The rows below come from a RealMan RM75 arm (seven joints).
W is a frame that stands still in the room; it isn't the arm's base.
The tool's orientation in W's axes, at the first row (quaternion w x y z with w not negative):
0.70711 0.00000 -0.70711 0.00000
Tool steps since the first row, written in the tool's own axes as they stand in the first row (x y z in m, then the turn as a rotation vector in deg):
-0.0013 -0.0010 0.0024 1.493 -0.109 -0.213
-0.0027 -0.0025 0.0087 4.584 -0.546 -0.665
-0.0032 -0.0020 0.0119 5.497 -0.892 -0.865
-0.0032 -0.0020 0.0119 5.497 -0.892 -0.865
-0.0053 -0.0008 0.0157 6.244 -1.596 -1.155
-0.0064 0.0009 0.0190 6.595 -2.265 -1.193
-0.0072 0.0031 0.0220 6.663 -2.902 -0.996
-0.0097 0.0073 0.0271 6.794 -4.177 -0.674
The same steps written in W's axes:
-0.0024 -0.0010 -0.0013 0.213 -0.109 1.493
-0.0087 -0.0025 -0.0027 0.665 -0.546 4.584
-0.0119 -0.0020 -0.0032 0.865 -0.892 5.497
-0.0119 -0.0020 -0.0032 0.865 -0.892 5.497
-0.0157 -0.0008 -0.0053 1.155 -1.596 6.244
-0.0190 0.0009 -0.0064 1.193 -2.265 6.595
-0.0220 0.0031 -0.0072 0.996 -2.902 6.663
-0.0271 0.0073 -0.0097 0.674 -4.177 6.794

